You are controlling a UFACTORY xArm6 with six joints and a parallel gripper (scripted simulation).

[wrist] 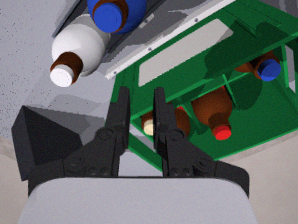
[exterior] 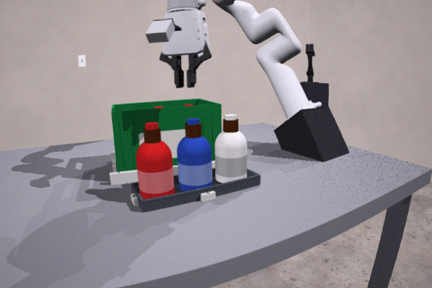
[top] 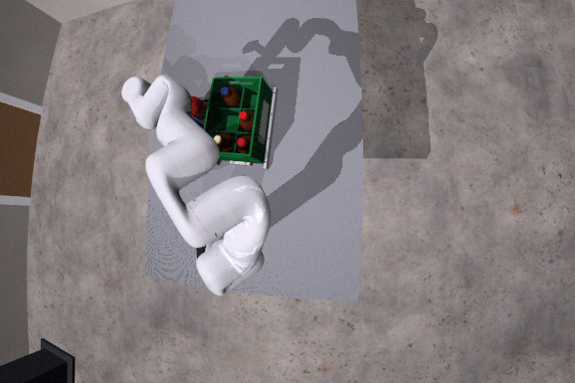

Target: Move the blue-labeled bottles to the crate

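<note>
Right now the blue-labeled bottle is 160 mm below my hand and 60 mm to the left of it. Round my hand: red bottle: 160 mm below, 90 mm ahead, 70 mm to the left; then white bottle: 160 mm below, 90 mm behind, 40 mm to the left; then green crate: 160 mm below, 140 mm to the right, 40 mm ahead.
</note>
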